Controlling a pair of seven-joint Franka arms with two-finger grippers.
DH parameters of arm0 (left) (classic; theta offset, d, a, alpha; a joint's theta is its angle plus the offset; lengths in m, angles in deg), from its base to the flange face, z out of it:
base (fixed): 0 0 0 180
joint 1: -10.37 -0.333 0 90
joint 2: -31.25 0 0 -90
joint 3: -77.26 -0.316 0.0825 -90
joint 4: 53.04 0 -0.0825 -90
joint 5: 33.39 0.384 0 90
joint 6: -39.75 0 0.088 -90
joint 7: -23.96 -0.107 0 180
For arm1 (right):
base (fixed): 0 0 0 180
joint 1: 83.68 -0.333 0 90
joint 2: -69.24 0 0 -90
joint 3: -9.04 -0.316 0.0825 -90
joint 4: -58.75 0 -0.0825 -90
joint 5: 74.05 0.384 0 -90
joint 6: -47.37 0 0.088 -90
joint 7: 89.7 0.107 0 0
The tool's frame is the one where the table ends.
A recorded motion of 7 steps. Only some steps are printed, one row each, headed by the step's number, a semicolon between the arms.
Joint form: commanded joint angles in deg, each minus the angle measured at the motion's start. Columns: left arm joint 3, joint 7, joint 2, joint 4, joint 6, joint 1, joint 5; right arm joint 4, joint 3, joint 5, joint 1, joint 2, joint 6, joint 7.
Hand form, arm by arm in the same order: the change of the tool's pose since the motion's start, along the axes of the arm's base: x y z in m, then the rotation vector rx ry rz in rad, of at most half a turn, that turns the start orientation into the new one. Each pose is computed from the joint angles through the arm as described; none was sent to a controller.
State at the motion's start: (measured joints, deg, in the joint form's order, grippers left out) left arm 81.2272 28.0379 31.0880 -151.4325 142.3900 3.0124 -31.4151; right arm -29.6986 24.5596 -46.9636 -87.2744 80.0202 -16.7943 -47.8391
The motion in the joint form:
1: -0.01 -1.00 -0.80 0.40 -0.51 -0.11 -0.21; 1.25 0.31 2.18 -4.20 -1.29 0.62 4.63
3: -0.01 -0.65 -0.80 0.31 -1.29 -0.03 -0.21; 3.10 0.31 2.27 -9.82 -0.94 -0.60 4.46
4: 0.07 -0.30 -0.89 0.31 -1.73 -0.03 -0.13; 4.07 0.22 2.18 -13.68 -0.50 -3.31 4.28
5: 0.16 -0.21 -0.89 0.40 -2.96 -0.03 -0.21; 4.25 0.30 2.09 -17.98 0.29 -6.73 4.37
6: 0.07 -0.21 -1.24 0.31 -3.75 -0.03 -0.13; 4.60 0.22 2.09 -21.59 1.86 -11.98 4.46
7: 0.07 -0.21 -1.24 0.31 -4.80 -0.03 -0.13; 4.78 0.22 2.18 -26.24 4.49 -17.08 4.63
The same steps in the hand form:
1: -0.0039 0.0004 0.0104 -0.0005 -0.0115 -0.0145; -0.0016 0.0419 0.0232 -0.0008 -0.0027 0.0084
3: -0.0053 -0.0004 0.0084 -0.0019 0.0034 -0.0094; 0.0024 0.0959 0.0336 -0.0045 -0.0492 0.1005
4: -0.0064 -0.0011 0.0085 -0.0012 0.0094 -0.0046; 0.0065 0.1336 0.0374 -0.0098 -0.1021 0.1517
5: -0.0084 -0.0022 0.0073 -0.0038 0.0291 -0.0037; 0.0093 0.1749 0.0326 -0.0163 -0.1451 0.1980
6: -0.0116 -0.0014 0.0086 -0.0025 0.0385 -0.0018; 0.0176 0.2130 0.0228 -0.0240 -0.2072 0.2213
7: -0.0135 -0.0015 0.0070 -0.0035 0.0567 -0.0012; 0.0217 0.2635 0.0008 -0.0328 -0.2474 0.2624

